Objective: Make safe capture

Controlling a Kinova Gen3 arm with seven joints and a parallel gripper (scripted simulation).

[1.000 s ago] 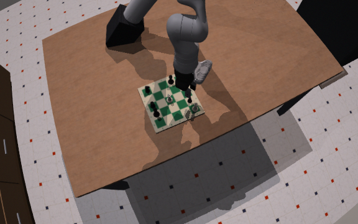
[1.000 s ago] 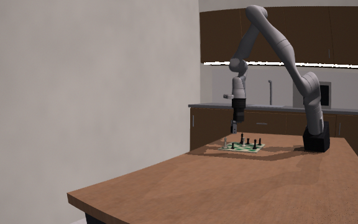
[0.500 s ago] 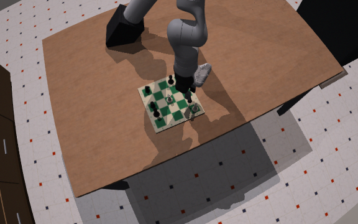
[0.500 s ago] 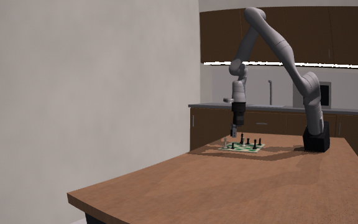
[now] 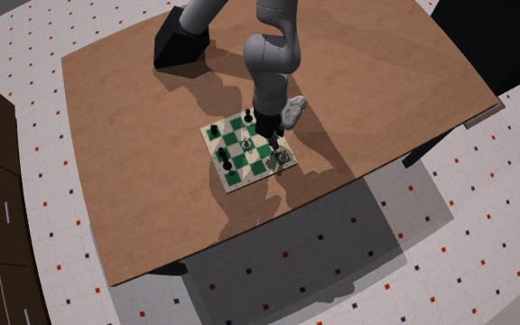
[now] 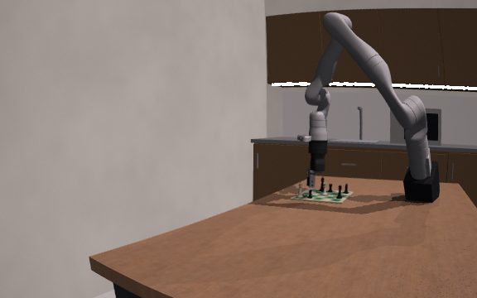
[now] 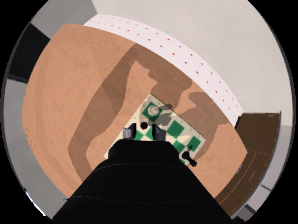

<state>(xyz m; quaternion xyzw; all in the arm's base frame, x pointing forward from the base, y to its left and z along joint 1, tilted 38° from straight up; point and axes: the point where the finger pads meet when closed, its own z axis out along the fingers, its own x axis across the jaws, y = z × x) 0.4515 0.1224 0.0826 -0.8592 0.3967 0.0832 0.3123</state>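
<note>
Right now my hand is 80 mm to the left of the cream chessboard, 70 mm above it and 30 mm past it.
</note>
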